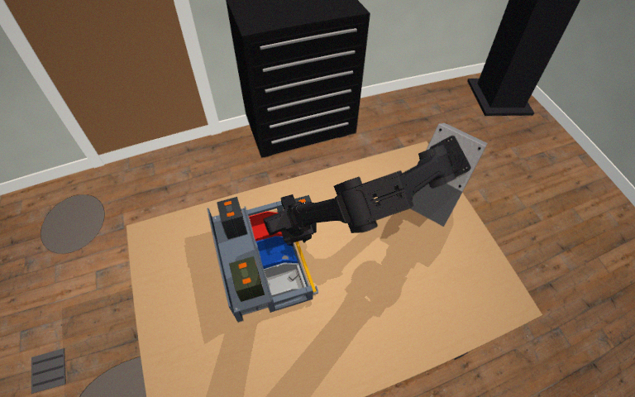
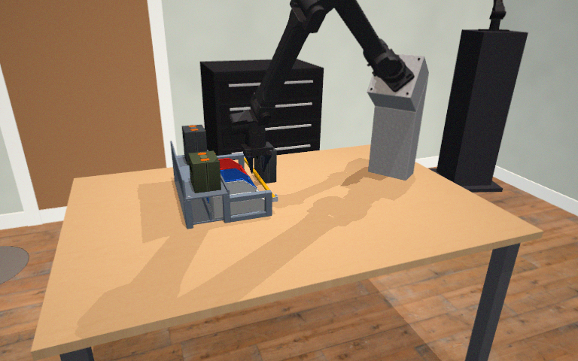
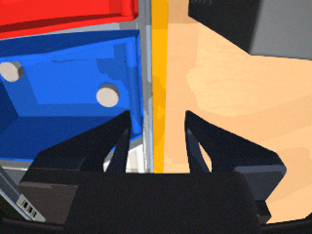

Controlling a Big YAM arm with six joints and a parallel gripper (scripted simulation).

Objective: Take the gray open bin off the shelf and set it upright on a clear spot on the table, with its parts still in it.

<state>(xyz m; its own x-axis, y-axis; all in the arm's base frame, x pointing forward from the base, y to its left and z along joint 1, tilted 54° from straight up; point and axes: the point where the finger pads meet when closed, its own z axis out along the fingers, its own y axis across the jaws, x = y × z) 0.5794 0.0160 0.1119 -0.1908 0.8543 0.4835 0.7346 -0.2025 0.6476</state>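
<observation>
The yellow bar lies 3 cm below my hand. The rest, counted from my hand: blue bin 10 cm ahead, 4 cm below, 3 cm to the left; then gray open bin 13 cm to the left, 7 cm ahead, 4 cm below; then red bin 13 cm ahead, 8 cm to the right, 4 cm below.
</observation>
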